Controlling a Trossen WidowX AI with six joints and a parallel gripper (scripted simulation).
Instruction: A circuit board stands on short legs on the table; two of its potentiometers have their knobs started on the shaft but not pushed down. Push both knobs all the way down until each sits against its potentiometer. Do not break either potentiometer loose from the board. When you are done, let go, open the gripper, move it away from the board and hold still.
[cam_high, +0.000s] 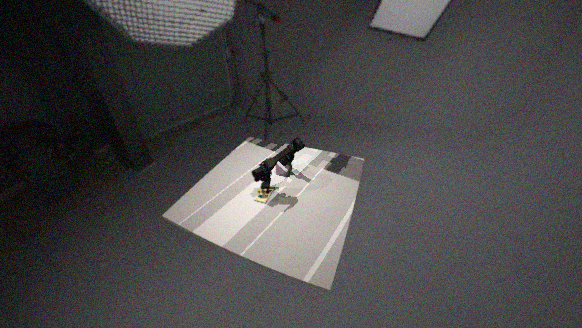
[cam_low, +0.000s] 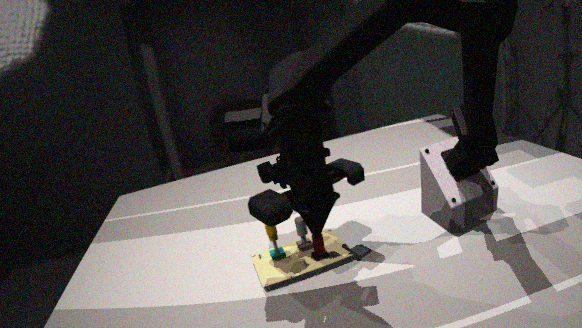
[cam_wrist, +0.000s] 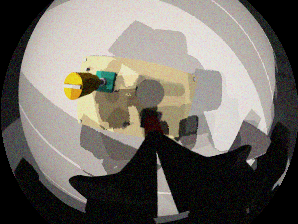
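The red knob lies 10 mm below my gripper tip. Also, from my gripper tip: yellow knob (70 mm ahead, 30 mm to the right, 20 mm above).
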